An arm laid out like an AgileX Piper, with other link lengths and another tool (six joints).
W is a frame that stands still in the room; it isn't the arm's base.
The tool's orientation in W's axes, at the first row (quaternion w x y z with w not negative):
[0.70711, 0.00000, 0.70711, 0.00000]
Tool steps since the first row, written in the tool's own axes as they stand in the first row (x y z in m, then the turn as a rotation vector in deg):
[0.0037, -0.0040, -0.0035, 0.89, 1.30, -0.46]
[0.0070, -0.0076, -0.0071, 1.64, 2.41, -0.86]
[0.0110, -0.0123, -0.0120, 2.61, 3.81, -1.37]
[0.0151, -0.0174, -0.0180, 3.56, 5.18, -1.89]
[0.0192, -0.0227, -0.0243, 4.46, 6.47, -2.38]
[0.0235, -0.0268, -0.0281, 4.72, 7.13, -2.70]
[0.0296, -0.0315, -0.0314, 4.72, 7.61, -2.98]
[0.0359, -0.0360, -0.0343, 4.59, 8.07, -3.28]
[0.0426, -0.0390, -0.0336, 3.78, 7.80, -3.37]
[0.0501, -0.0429, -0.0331, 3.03, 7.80, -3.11]
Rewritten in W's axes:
[-0.0035, -0.0040, -0.0037, -0.46, 1.30, -0.89]
[-0.0071, -0.0076, -0.0070, -0.86, 2.41, -1.64]
[-0.0120, -0.0123, -0.0110, -1.37, 3.81, -2.61]
[-0.0180, -0.0174, -0.0151, -1.89, 5.18, -3.56]
[-0.0243, -0.0227, -0.0192, -2.38, 6.47, -4.46]
[-0.0281, -0.0268, -0.0235, -2.70, 7.13, -4.72]
[-0.0314, -0.0315, -0.0296, -2.98, 7.61, -4.72]
[-0.0343, -0.0360, -0.0359, -3.28, 8.07, -4.59]
[-0.0336, -0.0390, -0.0426, -3.37, 7.80, -3.78]
[-0.0331, -0.0429, -0.0501, -3.11, 7.80, -3.03]

